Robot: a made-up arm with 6 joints. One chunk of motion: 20 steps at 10 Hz.
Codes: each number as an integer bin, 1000 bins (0 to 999) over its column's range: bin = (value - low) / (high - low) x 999, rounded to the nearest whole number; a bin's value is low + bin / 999 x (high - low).
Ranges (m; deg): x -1.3..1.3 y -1.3..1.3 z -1.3..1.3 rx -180..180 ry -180..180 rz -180..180
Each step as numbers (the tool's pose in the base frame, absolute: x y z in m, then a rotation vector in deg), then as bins.
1 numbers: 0.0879 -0.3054 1.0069 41.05 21.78 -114.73
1 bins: 533 382 886 613 560 181
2 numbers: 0.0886 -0.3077 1.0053 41.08 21.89 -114.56
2 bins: 534 381 886 613 560 182
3 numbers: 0.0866 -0.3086 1.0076 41.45 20.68 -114.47
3 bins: 533 381 887 615 557 182
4 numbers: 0.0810 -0.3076 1.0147 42.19 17.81 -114.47
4 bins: 531 381 889 617 549 182
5 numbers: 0.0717 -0.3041 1.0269 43.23 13.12 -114.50
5 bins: 527 383 894 619 536 182
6 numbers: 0.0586 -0.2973 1.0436 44.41 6.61 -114.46
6 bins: 522 385 900 623 518 182
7 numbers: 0.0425 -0.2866 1.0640 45.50 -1.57 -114.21
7 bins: 516 389 908 626 495 183
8 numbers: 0.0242 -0.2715 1.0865 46.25 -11.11 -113.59
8 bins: 509 395 917 628 469 184
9 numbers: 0.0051 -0.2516 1.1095 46.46 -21.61 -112.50
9 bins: 501 403 926 628 440 187
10 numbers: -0.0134 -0.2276 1.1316 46.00 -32.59 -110.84
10 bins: 494 412 934 627 409 192
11 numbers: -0.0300 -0.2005 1.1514 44.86 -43.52 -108.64
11 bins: 488 422 942 624 379 198
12 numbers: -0.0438 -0.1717 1.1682 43.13 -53.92 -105.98
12 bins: 483 434 948 619 350 205
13 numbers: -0.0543 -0.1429 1.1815 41.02 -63.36 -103.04
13 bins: 479 445 953 613 324 214
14 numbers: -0.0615 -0.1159 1.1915 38.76 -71.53 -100.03
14 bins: 476 455 957 607 301 222
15 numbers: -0.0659 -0.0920 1.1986 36.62 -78.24 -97.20
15 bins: 474 464 960 601 282 230
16 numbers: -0.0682 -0.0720 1.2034 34.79 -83.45 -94.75
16 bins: 473 472 962 596 268 237
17 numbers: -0.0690 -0.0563 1.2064 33.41 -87.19 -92.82
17 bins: 473 478 963 592 258 242
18 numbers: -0.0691 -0.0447 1.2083 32.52 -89.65 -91.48
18 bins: 473 482 964 590 251 246
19 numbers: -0.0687 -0.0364 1.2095 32.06 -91.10 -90.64
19 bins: 473 486 964 588 247 248
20 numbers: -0.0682 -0.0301 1.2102 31.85 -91.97 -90.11
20 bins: 473 488 964 588 244 249
